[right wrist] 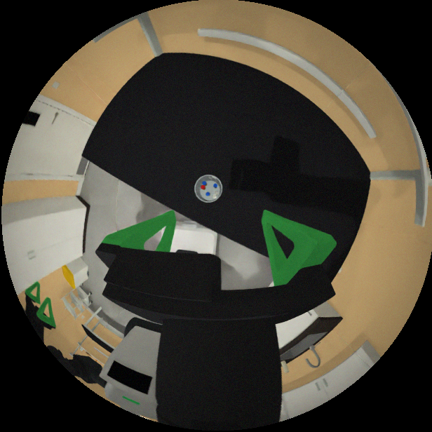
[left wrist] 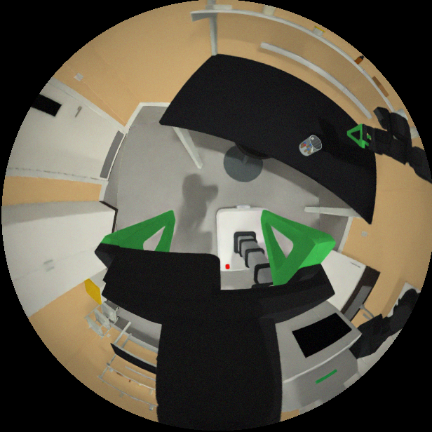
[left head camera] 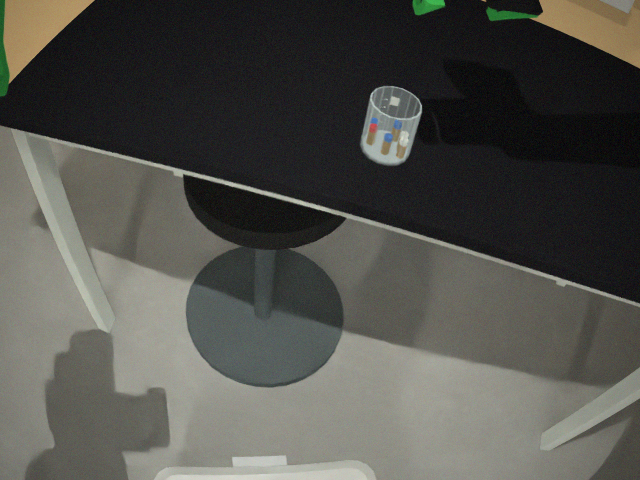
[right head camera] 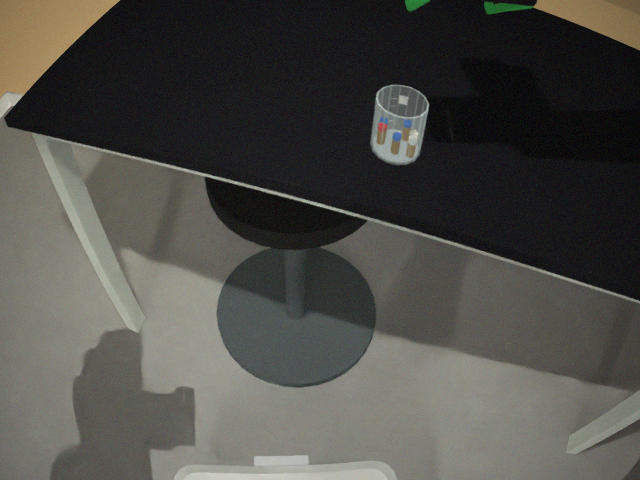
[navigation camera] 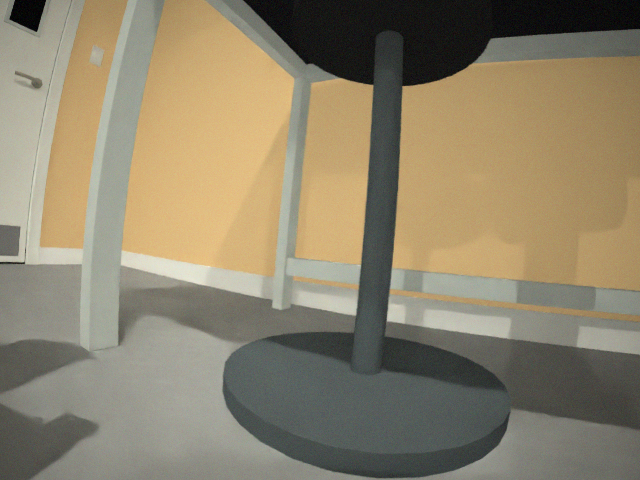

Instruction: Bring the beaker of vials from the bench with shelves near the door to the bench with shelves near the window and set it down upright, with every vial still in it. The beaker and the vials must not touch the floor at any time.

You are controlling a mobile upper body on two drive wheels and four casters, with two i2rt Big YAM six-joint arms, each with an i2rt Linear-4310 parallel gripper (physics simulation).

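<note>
The clear beaker (left head camera: 391, 125) (right head camera: 399, 125) (left wrist: 310, 145) (right wrist: 208, 188) stands upright on the black bench (left head camera: 206, 93) (right head camera: 232, 93) (left wrist: 240, 95) (right wrist: 165, 110), holding several brown vials with blue, red and white caps. My right gripper (right wrist: 218, 214) (left head camera: 467, 9) (right head camera: 457, 6) (left wrist: 354, 135) is open and empty, in the air; in the right wrist view the beaker shows just beyond the gap between its fingertips. My left gripper (left wrist: 217, 214) (right wrist: 42, 289) is open and empty, away from the beaker; part of one finger shows at the left edge of the left head view.
A stool with a round base (left head camera: 263, 356) (right head camera: 297, 356) (left wrist: 243, 162) (navigation camera: 367, 418) stands partly under the bench's front edge, near a bench leg (left head camera: 62, 232) (navigation camera: 111, 180). A shelf rail (left wrist: 325, 73) (right wrist: 300, 60) runs behind the bench. A door (left wrist: 65, 130) (navigation camera: 25, 129) stands at the left.
</note>
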